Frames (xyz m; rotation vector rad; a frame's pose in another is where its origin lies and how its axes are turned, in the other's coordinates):
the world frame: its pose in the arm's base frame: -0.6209 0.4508 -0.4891 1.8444 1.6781 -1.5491
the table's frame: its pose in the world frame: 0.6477 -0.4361 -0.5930 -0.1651 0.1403 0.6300
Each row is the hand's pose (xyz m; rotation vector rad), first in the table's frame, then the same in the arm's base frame.
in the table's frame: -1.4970 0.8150 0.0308 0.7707 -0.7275 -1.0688
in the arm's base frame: -0.7341 0.3194 0.7721 -1.0433 -1.3119 2.3376
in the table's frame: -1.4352 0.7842 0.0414 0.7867 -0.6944 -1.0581
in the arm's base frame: -0.7385 0.3545 0.7119 -1.0760 -1.3046 2.3040
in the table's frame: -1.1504 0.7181 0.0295 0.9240 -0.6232 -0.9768
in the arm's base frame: -0.6724 0.5193 0.4793 -1.1761 -1.1500 2.2167
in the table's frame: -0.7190 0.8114 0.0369 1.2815 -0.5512 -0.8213
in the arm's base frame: -0.4216 0.6453 0.1385 -1.2320 -0.7441 2.0606
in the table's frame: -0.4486 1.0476 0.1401 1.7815 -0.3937 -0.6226
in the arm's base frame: -0.1549 0.5563 -0.1074 -1.1976 -0.2560 1.7502
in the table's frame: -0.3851 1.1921 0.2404 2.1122 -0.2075 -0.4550
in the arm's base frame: -0.0476 0.4318 -0.1967 -1.1603 0.0344 1.4675
